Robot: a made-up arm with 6 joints.
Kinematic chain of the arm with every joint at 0, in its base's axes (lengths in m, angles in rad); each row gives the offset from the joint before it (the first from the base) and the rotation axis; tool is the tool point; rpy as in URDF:
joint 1: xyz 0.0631 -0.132 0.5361 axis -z
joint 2: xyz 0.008 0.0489 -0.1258 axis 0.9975 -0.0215 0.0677
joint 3: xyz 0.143 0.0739 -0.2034 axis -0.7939 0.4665 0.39
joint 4: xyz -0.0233 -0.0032 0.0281 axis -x
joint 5: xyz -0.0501 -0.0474 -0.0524 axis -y
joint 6: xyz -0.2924 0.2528 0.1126 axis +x
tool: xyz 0.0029 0.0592 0.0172 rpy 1.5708 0 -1.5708
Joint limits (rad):
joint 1: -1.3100..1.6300
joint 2: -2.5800..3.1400
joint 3: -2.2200..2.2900
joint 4: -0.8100..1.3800
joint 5: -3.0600..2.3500
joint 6: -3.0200..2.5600
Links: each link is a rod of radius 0.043 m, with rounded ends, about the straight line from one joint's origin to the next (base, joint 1, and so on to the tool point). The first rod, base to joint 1, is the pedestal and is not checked.
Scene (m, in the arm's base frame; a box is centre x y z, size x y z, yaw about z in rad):
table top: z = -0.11
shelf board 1: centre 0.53 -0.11 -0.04 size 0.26 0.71 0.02 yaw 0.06
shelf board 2: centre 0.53 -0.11 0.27 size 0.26 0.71 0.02 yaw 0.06
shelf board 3: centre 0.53 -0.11 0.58 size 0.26 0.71 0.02 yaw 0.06
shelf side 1: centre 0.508 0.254 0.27 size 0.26 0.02 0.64 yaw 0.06
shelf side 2: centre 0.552 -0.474 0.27 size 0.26 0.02 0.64 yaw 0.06
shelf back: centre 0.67 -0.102 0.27 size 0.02 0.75 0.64 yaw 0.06
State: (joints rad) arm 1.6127 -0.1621 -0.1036 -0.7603 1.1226 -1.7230
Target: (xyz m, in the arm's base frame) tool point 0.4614 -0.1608 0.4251
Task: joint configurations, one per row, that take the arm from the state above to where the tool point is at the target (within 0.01 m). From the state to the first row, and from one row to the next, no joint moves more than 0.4 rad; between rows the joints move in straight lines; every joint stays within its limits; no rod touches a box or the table.
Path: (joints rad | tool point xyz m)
1: 1.5501 -0.4285 -0.4558 -0.7702 1.1086 -1.7328 | 0.4695 -0.0995 0.0876
2: 1.4875 -0.6949 -0.8081 -0.7802 1.0945 -1.7426 | 0.4188 -0.1155 0.0728
3: 1.4249 -0.9614 -1.1603 -0.7901 1.0805 -1.7524 | 0.3656 -0.1206 0.0763
4: 1.3623 -1.2278 -1.5126 -0.8001 1.0664 -1.7622 | 0.3127 -0.1124 0.0943
5: 1.2997 -1.4942 -1.8648 -0.8100 1.0524 -1.7720 | 0.2592 -0.0912 0.1218
6: 1.3547 -1.4498 -1.5534 -0.8100 0.6773 -1.8342 | 0.1689 -0.0406 0.0515
7: 1.4098 -1.4054 -1.2419 -0.8100 0.3023 -1.8963 | 0.0919 0.0354 0.0741
8: 1.4648 -1.3610 -0.9305 -0.8100 -0.0728 -1.9584 | 0.0698 0.0919 0.1729
9: 1.5199 -1.3166 -0.6191 -0.8100 -0.4478 -2.0205 | 0.1094 0.0827 0.3013
10: 1.5749 -1.2722 -0.3076 -0.8100 -0.8228 -2.0826 | 0.1809 -0.0127 0.4007
11: 1.6300 -1.2278 0.0038 -0.8100 -1.1979 -2.1447 | 0.2351 -0.1744 0.4251
12: 1.6300 -0.8910 0.4011 -0.8100 -1.0109 -1.8050 | 0.3118 -0.1873 0.3948
13: 1.6300 -0.5542 0.7983 -0.8100 -0.8239 -1.4652 | 0.3920 -0.1848 0.3934
14: 1.6300 -0.2174 1.1956 -0.8100 -0.6369 -1.1254 | 0.4614 -0.1608 0.4251

